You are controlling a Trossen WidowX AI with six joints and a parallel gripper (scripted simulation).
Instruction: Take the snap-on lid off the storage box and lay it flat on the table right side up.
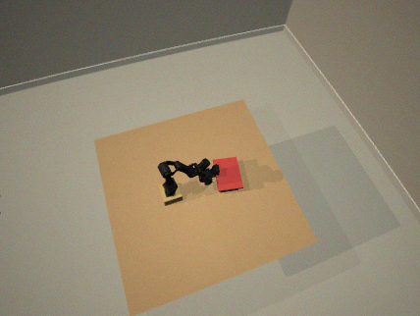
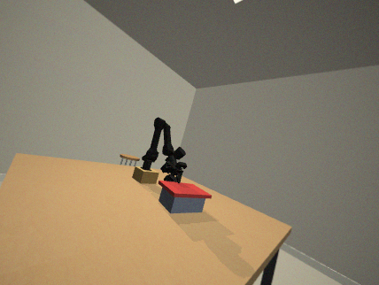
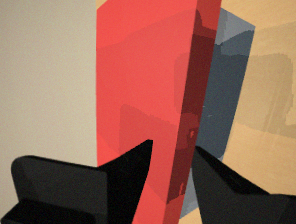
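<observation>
The red lid is 7 cm ahead of my gripper tip. Also, from my gripper tip: blue storage box 8 cm ahead, 4 cm below.
</observation>
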